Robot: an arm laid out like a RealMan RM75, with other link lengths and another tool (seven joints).
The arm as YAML. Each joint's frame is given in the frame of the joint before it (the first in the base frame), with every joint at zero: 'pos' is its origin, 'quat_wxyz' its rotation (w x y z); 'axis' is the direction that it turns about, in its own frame. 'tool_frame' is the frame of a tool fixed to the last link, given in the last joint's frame.
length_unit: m
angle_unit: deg
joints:
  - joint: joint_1
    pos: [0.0, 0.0, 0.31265]
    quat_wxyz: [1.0, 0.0, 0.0, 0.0]
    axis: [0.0, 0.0, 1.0]
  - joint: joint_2
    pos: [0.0, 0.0, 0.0]
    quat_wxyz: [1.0, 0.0, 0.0, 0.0]
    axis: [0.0, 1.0, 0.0]
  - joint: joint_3
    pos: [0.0, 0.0, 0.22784]
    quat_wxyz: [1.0, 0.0, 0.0, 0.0]
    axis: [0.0, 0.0, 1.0]
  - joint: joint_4
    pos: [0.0, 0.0, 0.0]
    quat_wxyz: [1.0, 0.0, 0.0, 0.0]
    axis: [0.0, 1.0, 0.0]
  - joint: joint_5
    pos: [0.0, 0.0, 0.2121]
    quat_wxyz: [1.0, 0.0, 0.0, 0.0]
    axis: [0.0, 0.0, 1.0]
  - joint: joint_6
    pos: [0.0, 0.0, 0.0]
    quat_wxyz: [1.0, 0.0, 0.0, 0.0]
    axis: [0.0, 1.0, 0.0]
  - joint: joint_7
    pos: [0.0, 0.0, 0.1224]
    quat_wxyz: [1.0, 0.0, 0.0, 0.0]
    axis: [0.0, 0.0, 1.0]
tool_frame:
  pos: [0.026, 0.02, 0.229]
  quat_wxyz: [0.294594, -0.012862, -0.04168, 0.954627]
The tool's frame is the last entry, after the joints.
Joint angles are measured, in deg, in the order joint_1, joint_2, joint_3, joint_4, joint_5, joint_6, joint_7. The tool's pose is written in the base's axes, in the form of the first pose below.
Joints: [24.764, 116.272, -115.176, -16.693, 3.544, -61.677, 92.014]
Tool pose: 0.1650 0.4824 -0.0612 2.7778 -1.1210 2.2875
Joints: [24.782, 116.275, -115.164, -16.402, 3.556, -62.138, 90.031]
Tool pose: 0.1655 0.4815 -0.0613 2.7110 -1.1124 2.3646
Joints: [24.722, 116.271, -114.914, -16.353, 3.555, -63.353, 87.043]
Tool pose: 0.1612 0.4801 -0.0583 2.6174 -1.1071 2.4837
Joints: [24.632, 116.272, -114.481, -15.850, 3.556, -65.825, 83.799]
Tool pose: 0.1546 0.4770 -0.0517 2.5150 -1.1053 2.6213
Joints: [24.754, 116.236, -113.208, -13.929, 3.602, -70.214, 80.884]
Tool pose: 0.1490 0.4736 -0.0368 2.3946 -1.1153 2.7761
